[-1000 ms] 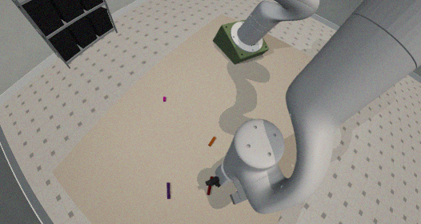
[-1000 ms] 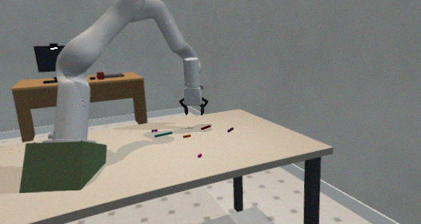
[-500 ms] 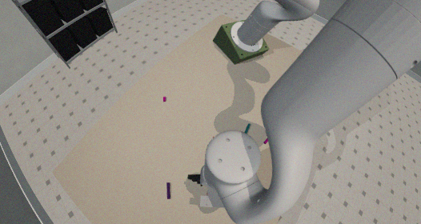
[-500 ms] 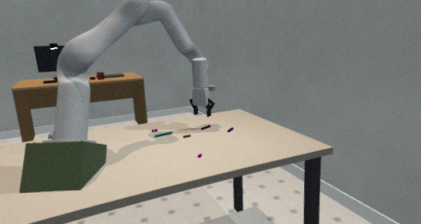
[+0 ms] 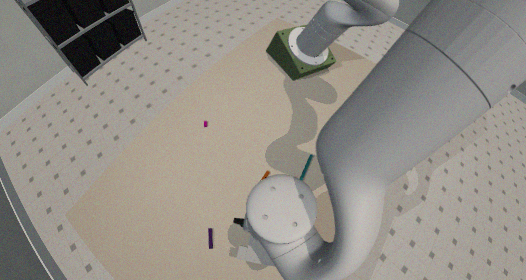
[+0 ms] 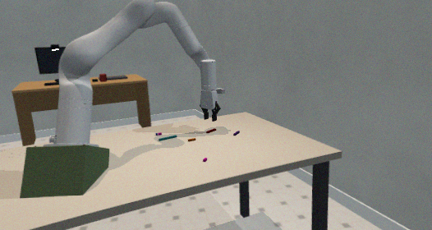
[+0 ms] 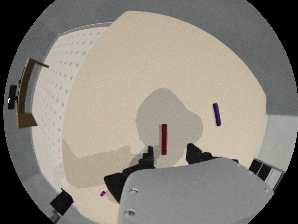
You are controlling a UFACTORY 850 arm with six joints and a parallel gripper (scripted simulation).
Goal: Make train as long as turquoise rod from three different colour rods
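The red rod is 8 cm below my hand. Also, from my hand: purple rod: 12 cm to the right, 9 cm ahead, 8 cm below; then turquoise rod: 25 cm behind, 8 cm below, 3 cm to the left; then orange rod: 15 cm behind, 8 cm below, 7 cm to the right.
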